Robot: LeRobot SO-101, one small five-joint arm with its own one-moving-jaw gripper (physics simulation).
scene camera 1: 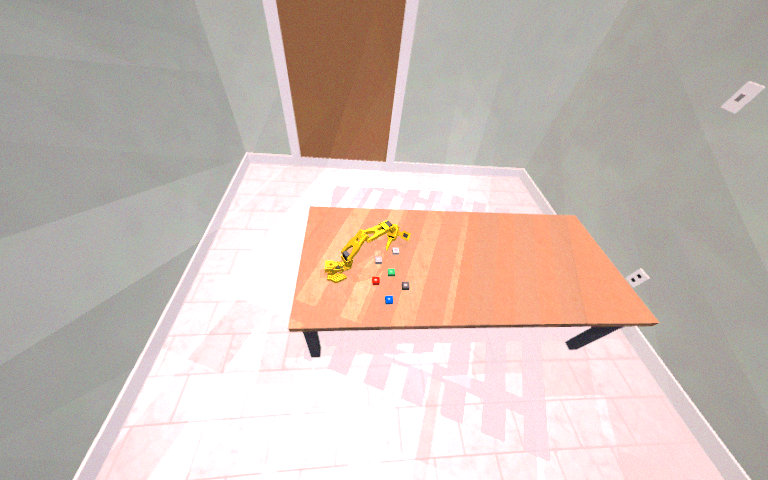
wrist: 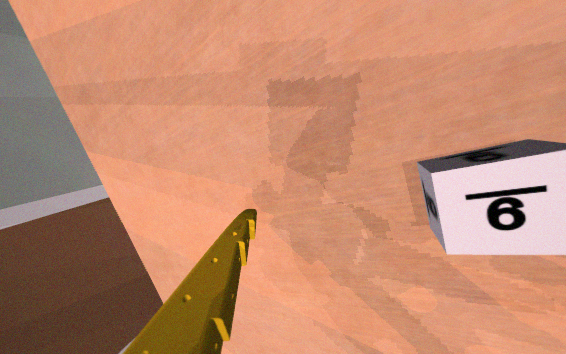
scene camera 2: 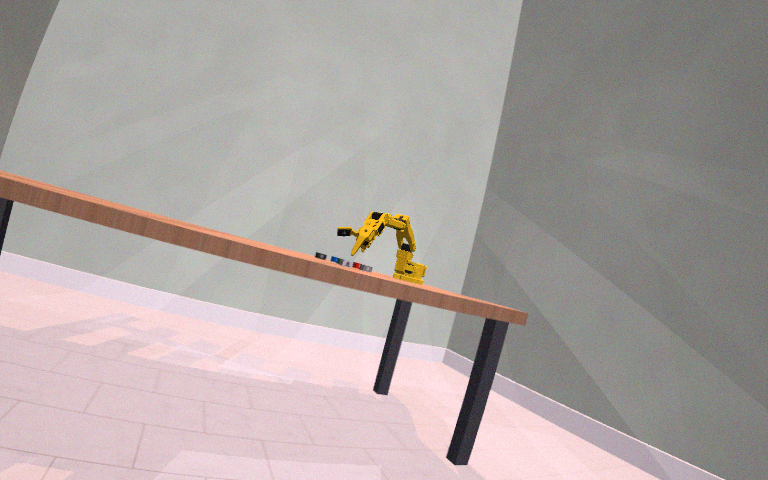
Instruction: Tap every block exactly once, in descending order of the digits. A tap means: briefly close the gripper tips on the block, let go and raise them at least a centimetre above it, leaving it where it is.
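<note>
My gripper (scene camera 1: 388,246) (scene camera 2: 359,252) (wrist: 250,216) is fully open, above the table; in the wrist view one notched jaw shows. To its right there, apart from the tip, is a white block (wrist: 492,212), cut by the frame edge. Its top digit looks like a 6 with a bar above it, so a 9 if the bar is an underline. Scene camera 1 shows a white block (scene camera 1: 395,250) nearest the gripper, a pale block (scene camera 1: 378,260), and green (scene camera 1: 391,272), red (scene camera 1: 375,280), dark (scene camera 1: 405,285) and blue (scene camera 1: 388,300) blocks. Their digits are too small to read there.
The blocks lie on the wooden table (scene camera 1: 509,266) (scene camera 2: 169,223), in front and to the right of the arm's base (scene camera 1: 336,271) (scene camera 2: 408,272). The table's edge crosses the left of the wrist view. A brown door (scene camera 1: 342,79) stands behind the table.
</note>
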